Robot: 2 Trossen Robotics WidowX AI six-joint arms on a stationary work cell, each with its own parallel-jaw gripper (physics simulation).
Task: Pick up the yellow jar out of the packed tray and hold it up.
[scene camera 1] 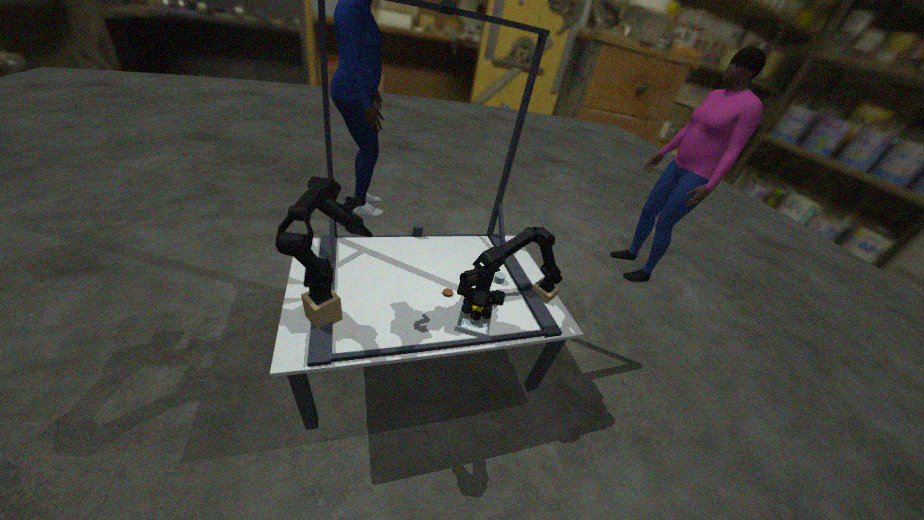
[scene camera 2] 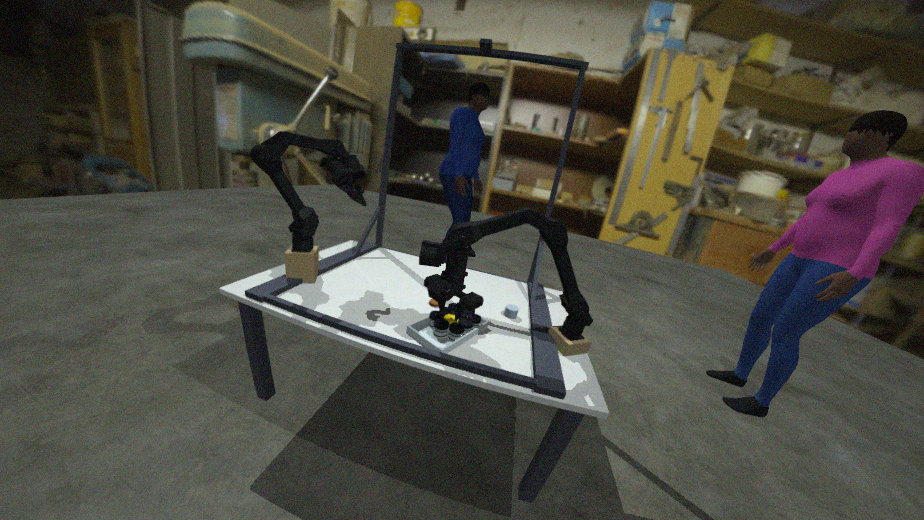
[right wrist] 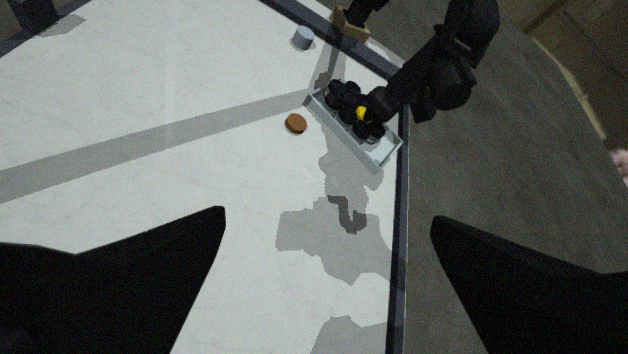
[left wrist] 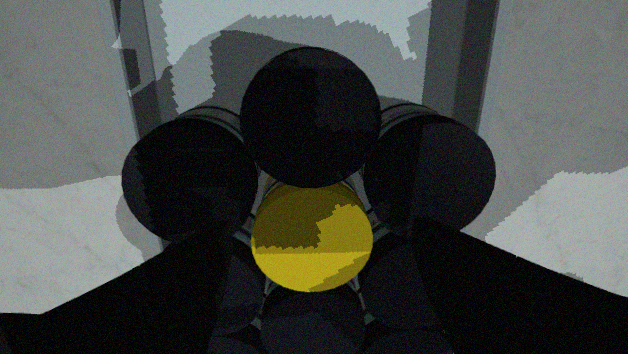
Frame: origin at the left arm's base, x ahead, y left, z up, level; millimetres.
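Seen in the pictures: left gripper, between the fingertips: [scene camera 1: 477, 306] [scene camera 2: 448, 315] [right wrist: 370, 115] [left wrist: 322, 232]; right gripper, between the fingertips: [scene camera 1: 369, 233] [scene camera 2: 362, 202] [right wrist: 330, 221]; left arm's base, origin of its link: [scene camera 1: 546, 286] [scene camera 2: 570, 333] [right wrist: 353, 19]; right arm's base, origin of its link: [scene camera 1: 320, 296] [scene camera 2: 302, 249].
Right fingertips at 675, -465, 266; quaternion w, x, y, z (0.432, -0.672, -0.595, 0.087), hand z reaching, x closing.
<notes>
Offsets run from my right fingertips to a thing's top centre, as dx, dy, dz. "pt": to the spot under its first point.
The yellow-lidded jar @(-296, +350, -266) [scene camera 1: 477, 308] [scene camera 2: 450, 318] [left wrist: 312, 265] [right wrist: 360, 112] stands in the grey tray @(-297, +350, -286) [scene camera 2: 421, 342] [left wrist: 466, 65] [right wrist: 345, 136], packed among several black-lidded jars @(-260, +375, -266) [left wrist: 310, 117]. My left gripper [left wrist: 322, 232] points down over the tray. Its fingers are open, one on each side of the yellow lid in the left wrist view, with nothing between them; their tips are hard to tell from the dark lids. The jar's body is mostly hidden. My right gripper [scene camera 1: 369, 232] [scene camera 2: 363, 203] [right wrist: 330, 221] is open and empty, raised far from the tray.
An orange-brown disc @(-284, +188, -300) [scene camera 1: 447, 292] [scene camera 2: 433, 302] [right wrist: 296, 123] lies beside the tray. A pale blue-grey cylinder @(-557, +271, -277) [scene camera 1: 499, 277] [scene camera 2: 510, 311] [right wrist: 303, 38] stands farther back. A dark frame @(pt -820, +0, +351) [scene camera 1: 523, 122] [scene camera 2: 564, 142] rises at the table's back. Two people stand beyond the table.
</notes>
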